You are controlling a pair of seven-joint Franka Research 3 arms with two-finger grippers.
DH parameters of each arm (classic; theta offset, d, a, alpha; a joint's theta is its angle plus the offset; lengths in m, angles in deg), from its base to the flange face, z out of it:
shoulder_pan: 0 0.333 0 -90
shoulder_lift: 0 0 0 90
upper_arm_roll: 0 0.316 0.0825 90
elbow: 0 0 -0.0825 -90
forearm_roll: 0 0.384 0 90
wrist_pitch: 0 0 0.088 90
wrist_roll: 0 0.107 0 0
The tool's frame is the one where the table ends.
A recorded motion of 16 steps. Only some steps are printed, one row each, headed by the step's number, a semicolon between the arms.
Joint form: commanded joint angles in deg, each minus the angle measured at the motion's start. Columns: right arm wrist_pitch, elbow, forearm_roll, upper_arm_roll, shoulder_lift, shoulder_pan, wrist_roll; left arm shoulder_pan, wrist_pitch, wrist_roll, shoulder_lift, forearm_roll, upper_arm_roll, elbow.
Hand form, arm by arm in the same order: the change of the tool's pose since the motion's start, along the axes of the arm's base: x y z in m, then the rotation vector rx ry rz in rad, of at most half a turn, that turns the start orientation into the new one. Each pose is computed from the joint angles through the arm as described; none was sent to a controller.
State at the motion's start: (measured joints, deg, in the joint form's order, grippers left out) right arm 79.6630 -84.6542 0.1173 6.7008 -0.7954 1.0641 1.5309; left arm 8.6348 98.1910 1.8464 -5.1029 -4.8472 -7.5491 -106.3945
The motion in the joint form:
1: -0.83 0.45 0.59 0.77 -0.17 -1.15 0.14; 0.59 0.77 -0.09 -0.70 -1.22 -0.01 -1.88
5: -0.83 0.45 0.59 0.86 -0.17 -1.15 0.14; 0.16 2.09 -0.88 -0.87 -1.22 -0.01 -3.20
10: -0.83 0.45 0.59 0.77 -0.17 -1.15 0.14; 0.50 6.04 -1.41 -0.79 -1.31 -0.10 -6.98
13: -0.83 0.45 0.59 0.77 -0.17 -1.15 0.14; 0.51 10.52 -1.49 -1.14 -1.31 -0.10 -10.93
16: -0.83 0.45 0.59 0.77 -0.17 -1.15 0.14; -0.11 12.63 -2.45 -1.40 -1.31 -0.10 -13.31
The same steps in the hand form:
1: -0.0024 -0.0024 0.0039 0.0089 0.0049 -0.0078; -0.0046 0.0032 -0.0080 -0.0190 0.0069 0.0176
5: -0.0025 -0.0016 0.0039 0.0089 0.0050 -0.0063; -0.0054 -0.0004 -0.0155 -0.0173 0.0053 0.0261
10: -0.0024 -0.0024 0.0039 0.0089 0.0049 -0.0078; -0.0063 0.0029 -0.0419 -0.0164 0.0047 0.0472
13: -0.0024 -0.0024 0.0039 0.0089 0.0049 -0.0078; -0.0097 0.0041 -0.0648 -0.0127 -0.0102 0.0564
16: -0.0024 -0.0024 0.0039 0.0089 0.0049 -0.0078; -0.0137 -0.0010 -0.0790 -0.0099 -0.0085 0.0660

